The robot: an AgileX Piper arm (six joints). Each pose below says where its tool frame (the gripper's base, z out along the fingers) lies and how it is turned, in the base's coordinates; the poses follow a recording.
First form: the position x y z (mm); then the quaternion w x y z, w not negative.
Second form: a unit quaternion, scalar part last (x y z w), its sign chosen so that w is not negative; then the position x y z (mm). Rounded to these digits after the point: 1 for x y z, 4 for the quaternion.
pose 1, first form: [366.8, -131.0, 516.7, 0.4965, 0.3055, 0.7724, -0.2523]
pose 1, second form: [0.3055, 0.7724, -0.2523, 0.4965, 366.8, -131.0, 516.7]
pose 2, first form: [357.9, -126.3, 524.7, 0.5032, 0.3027, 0.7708, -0.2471]
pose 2, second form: [0.3027, 0.7708, -0.2471, 0.5032, 357.9, -126.3, 524.7]
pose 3, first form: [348.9, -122.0, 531.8, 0.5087, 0.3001, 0.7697, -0.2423]
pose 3, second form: [0.3001, 0.7697, -0.2423, 0.5087, 348.9, -122.0, 531.8]
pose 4, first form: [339.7, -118.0, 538.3, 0.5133, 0.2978, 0.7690, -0.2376]
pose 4, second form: [0.2978, 0.7690, -0.2376, 0.5133, 339.7, -118.0, 538.3]
